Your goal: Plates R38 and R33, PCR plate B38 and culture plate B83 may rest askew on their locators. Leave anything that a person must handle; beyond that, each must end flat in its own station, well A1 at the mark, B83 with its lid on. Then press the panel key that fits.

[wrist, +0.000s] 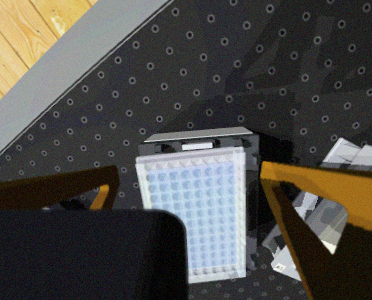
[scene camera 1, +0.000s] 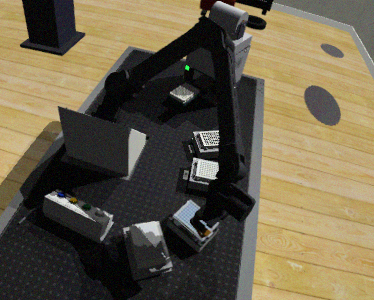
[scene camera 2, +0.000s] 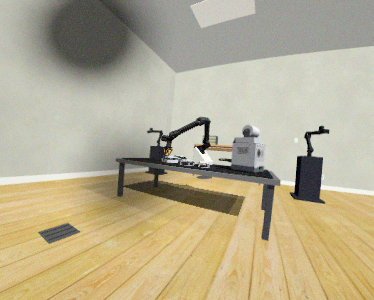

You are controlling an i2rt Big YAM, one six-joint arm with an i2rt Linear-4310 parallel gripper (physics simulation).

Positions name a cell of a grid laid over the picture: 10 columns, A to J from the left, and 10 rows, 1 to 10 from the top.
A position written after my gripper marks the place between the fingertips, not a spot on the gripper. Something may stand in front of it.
My gripper (scene camera 1: F8) is open, holding nothing.
My gripper also shows in the wrist view (wrist: F6).
